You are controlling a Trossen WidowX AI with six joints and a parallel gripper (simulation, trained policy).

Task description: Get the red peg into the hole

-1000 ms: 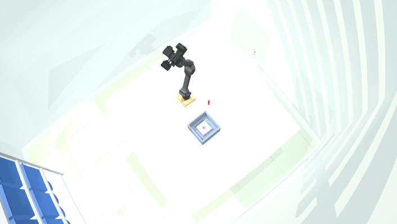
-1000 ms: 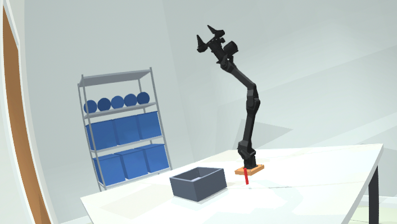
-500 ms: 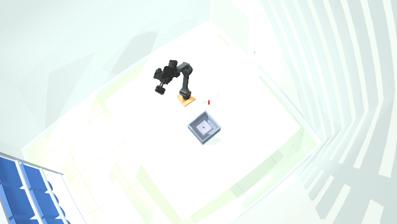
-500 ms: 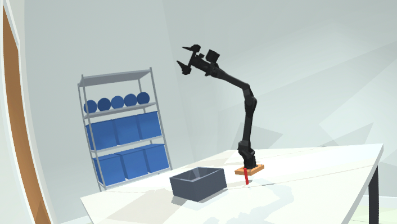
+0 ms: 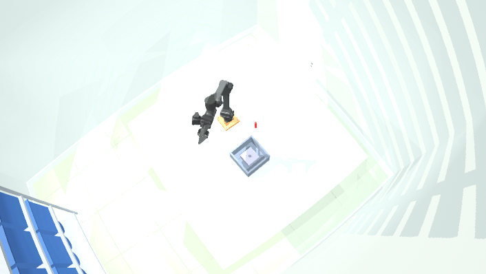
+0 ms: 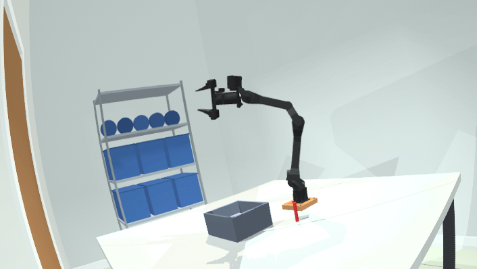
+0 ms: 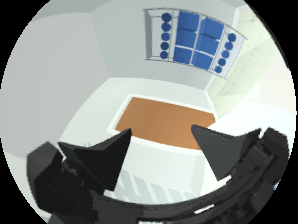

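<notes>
Right now my gripper tip is 540 mm above the red peg, 410 mm to the right of it and 130 mm past it. From my gripper tip the other things lie so: grey box 560 mm below, 260 mm to the left, 40 mm ahead.
</notes>
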